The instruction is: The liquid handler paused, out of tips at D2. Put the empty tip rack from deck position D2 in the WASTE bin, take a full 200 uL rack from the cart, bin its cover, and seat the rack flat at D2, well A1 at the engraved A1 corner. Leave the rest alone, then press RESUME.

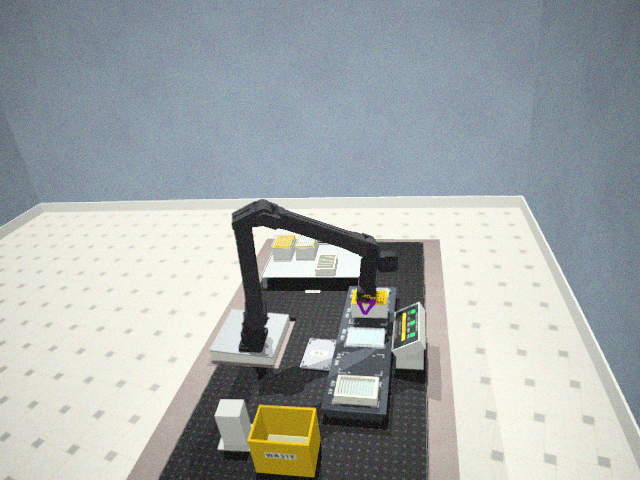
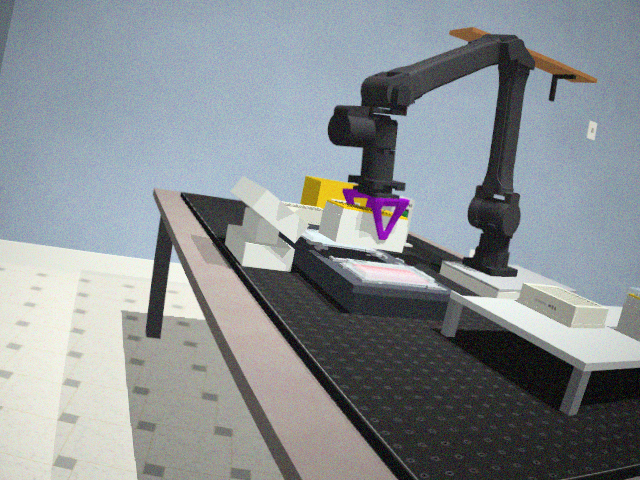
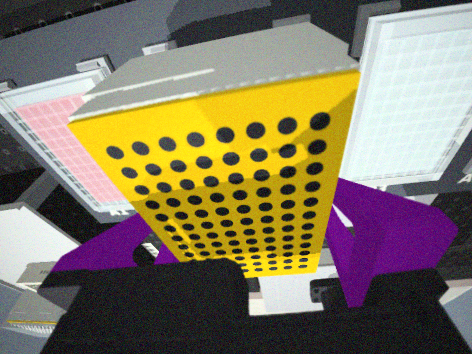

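Where they show: gripper, between the fingertips: (image 1: 365, 306) (image 2: 370, 234); arm's base, origin of its link: (image 1: 253, 340) (image 2: 489, 270) (image 3: 338, 285).
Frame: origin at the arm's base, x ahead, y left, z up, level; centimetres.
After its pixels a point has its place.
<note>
The empty tip rack (image 1: 369, 311) {x 42.1, y 7.3, z 7.5 cm} (image 2: 351, 224) {x 46.7, y 15.6, z 8.2 cm} (image 3: 225, 185) {x 45.0, y 11.4, z 10.8 cm}, a grey box with a yellow top of open holes, is between the purple fingers. It hangs roughly level a little above the dark deck (image 2: 403, 302) {x 42.8, y 29.8, z -0.5 cm}, between a pink plate and a pale plate. My gripper (image 1: 366, 304) {x 40.5, y 11.8, z 6.3 cm} (image 2: 366, 219) {x 40.5, y 11.8, z 6.3 cm} (image 3: 242, 184) {x 40.5, y 11.8, z 6.3 cm} is shut on this rack across its sides. The yellow WASTE bin (image 1: 284, 465) {x 20.9, y -50.4, z 1.4 cm} (image 2: 315, 191) {x 28.7, y -41.4, z 7.4 cm} has a pale thing inside. On the white cart (image 1: 289, 269) {x 6.0, y 43.3, z 3.0 cm} (image 2: 584, 356) {x 36.3, y 61.6, z 3.0 cm} stand two yellow-topped racks (image 1: 283, 248) {x 2.5, y 52.0, z 8.9 cm} (image 1: 306, 249) {x 13.1, y 51.6, z 8.2 cm}. The control console (image 1: 408, 335) {x 55.0, y -7.4, z 9.0 cm} shows green buttons.
The pink plate (image 2: 387, 273) {x 45.5, y 27.8, z 3.3 cm} (image 3: 70, 145) {x 44.6, y 24.7, z 3.1 cm} and pale plate (image 1: 366, 337) {x 41.1, y -1.6, z 3.2 cm} (image 3: 410, 100) {x 42.4, y 0.2, z 3.0 cm} flank the rack's place. A cream rack (image 1: 356, 390) {x 38.8, y -26.4, z 4.1 cm} sits at the deck's near end. A cream box (image 1: 326, 264) {x 22.9, y 42.6, z 5.7 cm} (image 2: 560, 304) {x 26.8, y 47.4, z 5.5 cm} is on the cart. A white block (image 1: 232, 423) {x 5.5, y -42.3, z 7.2 cm} stands beside the bin.
</note>
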